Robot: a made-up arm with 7 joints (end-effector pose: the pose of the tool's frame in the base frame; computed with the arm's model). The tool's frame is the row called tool. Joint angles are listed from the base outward.
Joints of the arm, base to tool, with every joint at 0 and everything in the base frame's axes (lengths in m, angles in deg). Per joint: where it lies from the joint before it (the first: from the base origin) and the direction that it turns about. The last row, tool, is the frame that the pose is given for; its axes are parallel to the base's.
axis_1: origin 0 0 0.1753 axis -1 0 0
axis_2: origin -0.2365 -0.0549 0.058 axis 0 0 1
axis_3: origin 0.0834 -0.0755 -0.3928 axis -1 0 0
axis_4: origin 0.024 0.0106 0.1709 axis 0 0 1
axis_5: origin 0.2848 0.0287 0.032 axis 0 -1 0
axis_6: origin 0.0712 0.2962 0.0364 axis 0 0 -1
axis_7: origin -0.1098 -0.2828 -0.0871 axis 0 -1 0
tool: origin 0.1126 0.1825 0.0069
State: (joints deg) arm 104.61 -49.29 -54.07 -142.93 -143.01 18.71 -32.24
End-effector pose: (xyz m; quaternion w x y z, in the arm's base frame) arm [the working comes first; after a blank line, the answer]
Working (the frame after each row of the table, in the pose's form):
after axis_1: 0.0000 0.0000 0.1753 0.6115 -0.7913 0.0000 0.0000
after axis_2: -0.2365 0.0700 0.2138 0.5558 -0.7192 -0.3300 -0.2550
after axis_3: -0.2393 -0.2818 0.4217 0.8219 -0.3880 -0.4098 -0.0771
after axis_4: -0.3239 -0.1501 0.4953 0.1881 0.2652 -0.4981 -0.8038
after axis_5: -0.5670 -0.3015 0.4647 0.5321 0.8464 0.0204 -0.0035
after axis_6: -0.4839 -0.4603 0.7137 0.5245 0.8319 0.1577 -0.0899
after axis_7: -0.6888 -0.2871 0.5473 0.4600 0.8241 0.2971 0.1446

-0.5321 -0.2947 0.6938 0.4600 0.8241 0.2971 0.1446
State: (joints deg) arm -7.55 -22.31 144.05 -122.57 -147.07 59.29 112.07
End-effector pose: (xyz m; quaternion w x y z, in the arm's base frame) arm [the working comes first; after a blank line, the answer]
Working (the frame after each row of the table, in the pose's form):
after axis_1: 0.0000 0.0000 0.1753 0.9978 0.0658 0.0000 0.0000
after axis_2: -0.2365 -0.0620 0.2256 0.9790 0.0646 0.0127 -0.1930
after axis_3: -0.1880 -0.1111 -0.1771 0.3636 -0.9113 0.1876 -0.0475
after axis_4: -0.1310 -0.0170 -0.3105 0.1331 -0.6023 -0.7091 -0.3416
after axis_5: -0.1648 0.2222 -0.1537 0.7177 0.1569 -0.0734 -0.6744
after axis_6: 0.1093 0.1592 -0.0310 0.2902 0.1727 0.0138 -0.9412
after axis_7: 0.0658 0.4647 -0.0972 0.1736 -0.6841 -0.2329 -0.6690

0.1717 0.3266 0.0282 0.1736 -0.6841 -0.2329 -0.6690
